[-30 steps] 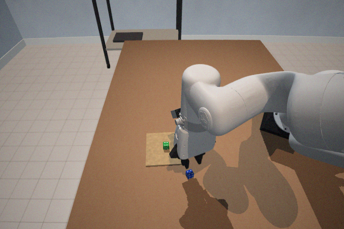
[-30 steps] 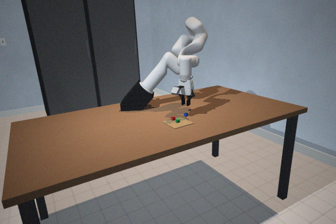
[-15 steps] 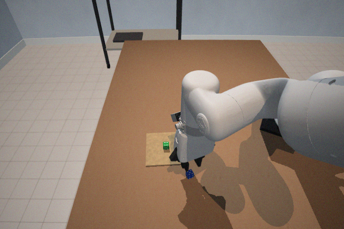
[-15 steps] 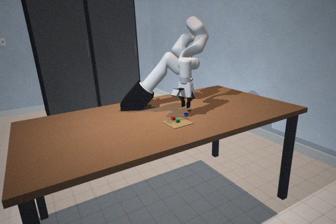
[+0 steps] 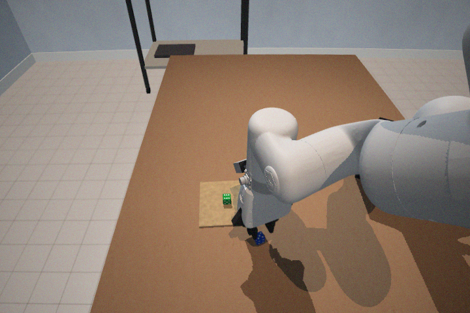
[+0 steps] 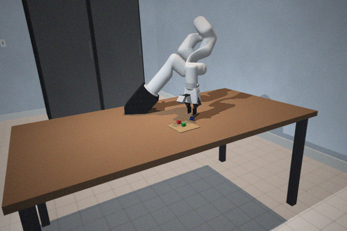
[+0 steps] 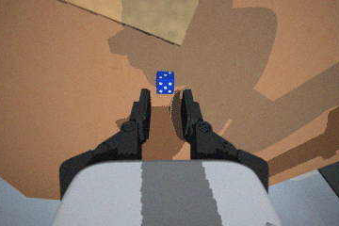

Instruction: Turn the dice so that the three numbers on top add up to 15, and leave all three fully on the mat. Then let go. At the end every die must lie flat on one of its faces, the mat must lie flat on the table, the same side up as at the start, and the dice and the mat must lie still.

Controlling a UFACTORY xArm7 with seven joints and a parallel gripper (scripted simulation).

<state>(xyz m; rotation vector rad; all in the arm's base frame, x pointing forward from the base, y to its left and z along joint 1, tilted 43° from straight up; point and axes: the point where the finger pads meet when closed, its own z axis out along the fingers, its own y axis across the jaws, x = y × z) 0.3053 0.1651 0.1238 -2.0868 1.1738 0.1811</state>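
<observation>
My gripper is now 50 mm above the blue die. Round my hand: tan mat (100 mm ahead, 90 mm to the right, 60 mm below); green die (100 mm ahead, 90 mm to the right, 50 mm below); red die (100 mm to the right, 50 mm below, 50 mm ahead).
</observation>
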